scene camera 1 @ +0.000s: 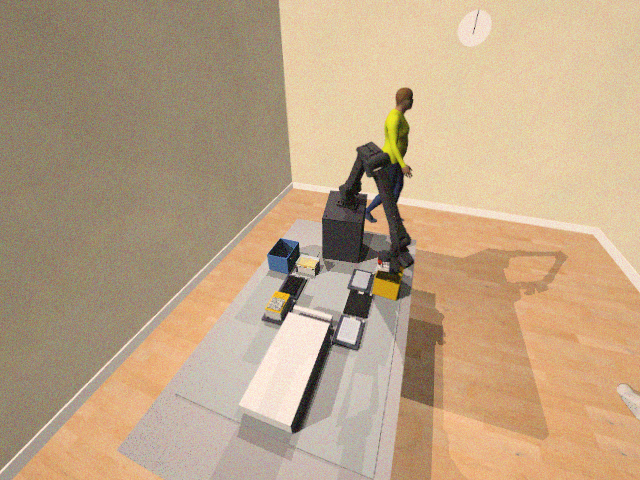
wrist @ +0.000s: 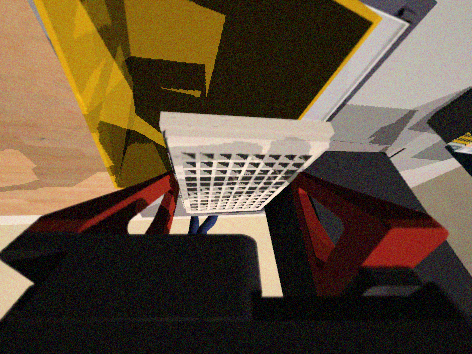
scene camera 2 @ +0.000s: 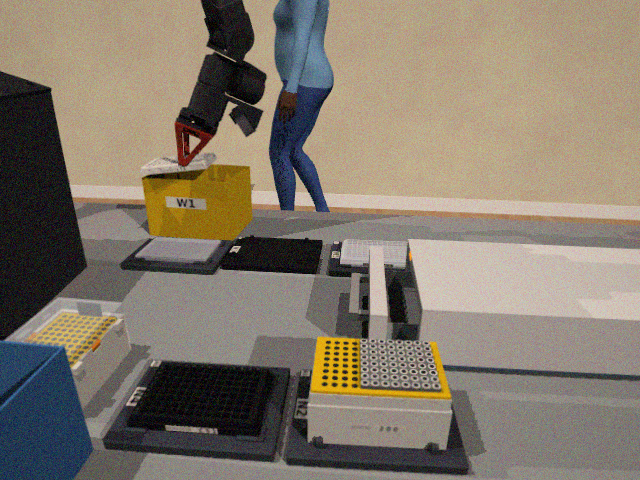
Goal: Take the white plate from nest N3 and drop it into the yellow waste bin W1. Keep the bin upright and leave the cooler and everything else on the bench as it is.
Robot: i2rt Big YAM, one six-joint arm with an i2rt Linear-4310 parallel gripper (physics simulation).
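Frame: origin at the arm's base, x right, y ahead, z up, level; millimetres.
Where they show: gripper, fingertip midpoint: [scene camera 1: 386, 264] [wrist: 235, 176] [scene camera 2: 185, 162]; arm's base at its link origin: [scene camera 1: 348, 202].
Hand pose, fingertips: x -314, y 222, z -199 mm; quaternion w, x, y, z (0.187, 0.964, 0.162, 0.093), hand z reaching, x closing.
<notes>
Things, the pixels of their centre, and the offset from my fingertips. "pt": a spot on its surface instead.
- yellow bin W1 at the middle of its body: [wrist: 197, 84] [scene camera 2: 200, 200] [scene camera 1: 388, 278] dx -29, dy +11, dz -84 mm
- cooler-like white block with a yellow top, body centre: [scene camera 2: 376, 387] [scene camera 1: 278, 305] dx +439, dy +415, dz -100 mm
- nest at a spot on its surface: [scene camera 2: 175, 249] [scene camera 1: 359, 278] pt dx +131, dy +34, dz -124 mm
- long white instrument at the middle of its body: [scene camera 2: 576, 304] [scene camera 1: 290, 364] dx +225, dy +663, dz -103 mm
- blue bin at the middle of its body: [scene camera 1: 284, 255] dx +607, dy +78, dz -84 mm
- tip box at the middle of its body: [scene camera 2: 65, 352] [scene camera 1: 308, 264] dx +448, dy +67, dz -110 mm
My gripper [scene camera 1: 383, 263] [scene camera 2: 183, 162] [wrist: 235, 176] is shut on the white plate [scene camera 2: 160, 166] [wrist: 250, 131], a grid-patterned plate held between its red fingers. The plate is slightly tilted at the rim height of the yellow bin W1 [scene camera 1: 386, 287] [scene camera 2: 222, 206] [wrist: 175, 30], over the bin's end nearest the black pedestal. Whether the plate touches the rim cannot be told. The bin stands upright. The nest labels on this side are too small to read, so N3 cannot be picked out. A cooler-like white block with a yellow top [scene camera 1: 277, 304] [scene camera 2: 379, 421] sits on nest N2.
A flat plate in a nest [scene camera 1: 360, 280] [scene camera 2: 175, 249] stands beside the bin, then a black one [scene camera 1: 357, 303] [scene camera 2: 273, 254] and another white plate [scene camera 1: 349, 330] [scene camera 2: 356, 254]. A long white instrument [scene camera 1: 289, 366] [scene camera 2: 527, 279], blue bin [scene camera 1: 281, 258] [scene camera 2: 41, 413], tip box [scene camera 1: 308, 265] [scene camera 2: 103, 356] and black pedestal [scene camera 1: 342, 235] stand around.
</notes>
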